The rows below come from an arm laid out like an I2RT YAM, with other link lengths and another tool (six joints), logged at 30 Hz.
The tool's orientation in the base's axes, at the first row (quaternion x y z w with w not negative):
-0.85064, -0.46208, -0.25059, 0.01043
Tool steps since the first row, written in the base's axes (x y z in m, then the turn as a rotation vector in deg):
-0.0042, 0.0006, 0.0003, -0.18, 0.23, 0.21
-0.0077, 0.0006, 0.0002, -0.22, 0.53, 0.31
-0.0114, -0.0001, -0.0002, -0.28, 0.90, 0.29
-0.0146, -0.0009, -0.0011, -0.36, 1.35, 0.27
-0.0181, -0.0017, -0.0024, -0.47, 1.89, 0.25
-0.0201, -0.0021, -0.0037, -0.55, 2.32, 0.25
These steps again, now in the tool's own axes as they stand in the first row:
-0.0013, -0.0036, -0.0019, 0.19, -0.23, -0.20
-0.0029, -0.0064, -0.0032, 0.45, -0.41, -0.23
-0.0053, -0.0090, -0.0046, 0.70, -0.68, -0.15
-0.0077, -0.0113, -0.0053, 1.01, -1.00, -0.05
-0.0105, -0.0139, -0.0059, 1.37, -1.40, 0.06
-0.0122, -0.0155, -0.0057, 1.67, -1.71, 0.13

